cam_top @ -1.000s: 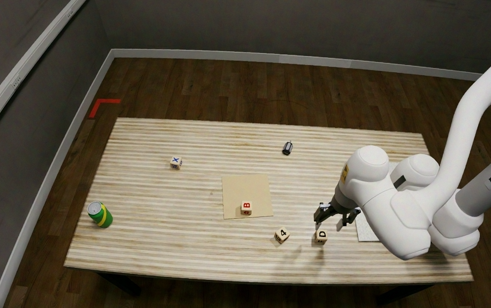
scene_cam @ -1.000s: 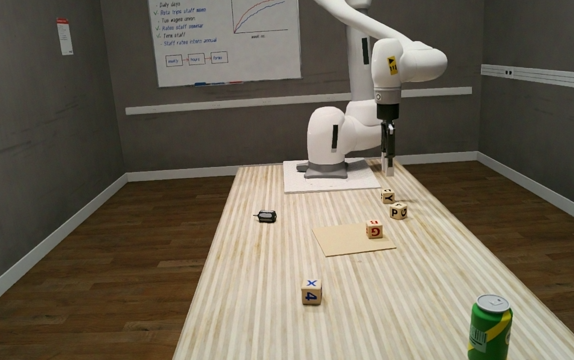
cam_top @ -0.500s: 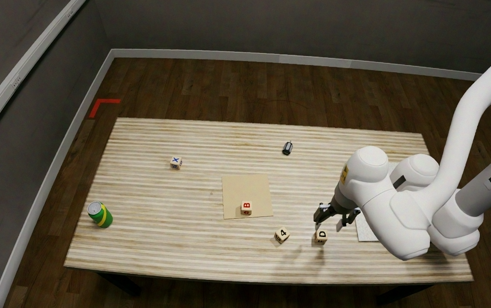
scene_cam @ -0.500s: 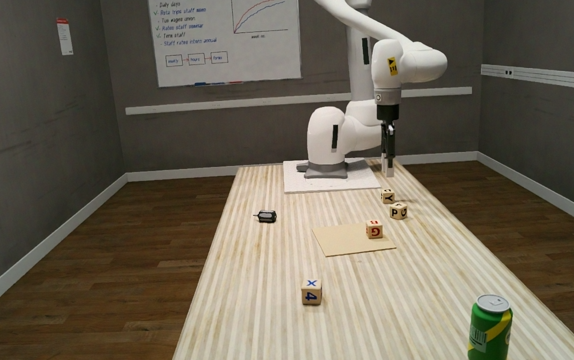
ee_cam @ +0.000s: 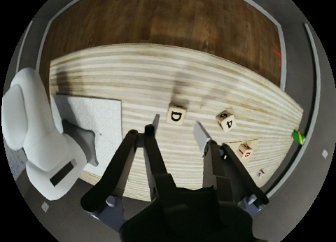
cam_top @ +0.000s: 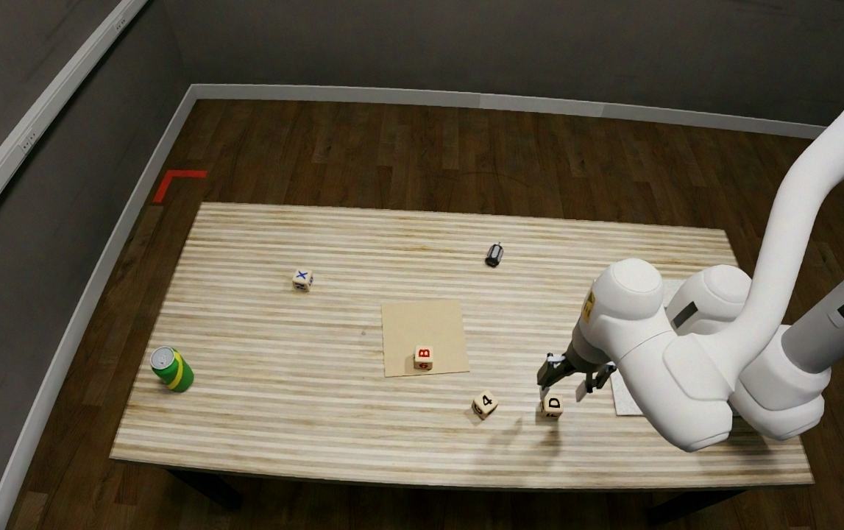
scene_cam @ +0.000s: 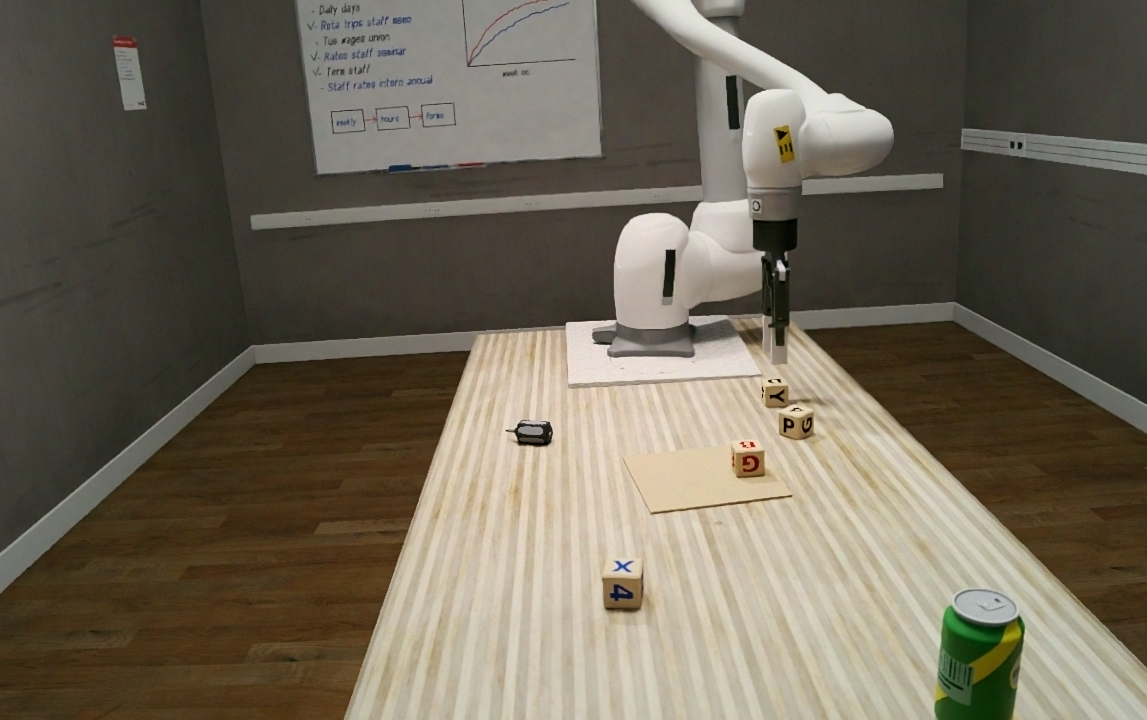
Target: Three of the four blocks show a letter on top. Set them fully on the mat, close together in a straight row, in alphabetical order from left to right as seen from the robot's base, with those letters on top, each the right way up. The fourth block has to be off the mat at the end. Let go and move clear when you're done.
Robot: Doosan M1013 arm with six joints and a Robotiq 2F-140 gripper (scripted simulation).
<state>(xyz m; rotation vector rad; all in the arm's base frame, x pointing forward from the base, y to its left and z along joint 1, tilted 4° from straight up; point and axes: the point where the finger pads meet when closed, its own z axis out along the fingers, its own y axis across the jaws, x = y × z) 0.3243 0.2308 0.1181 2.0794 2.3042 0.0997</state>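
My hand is 320 mm short of the tan mat, 130 mm to the left of it and 110 mm above it. Also, from my hand: black object: 410 mm to the right, 170 mm ahead, 100 mm below.
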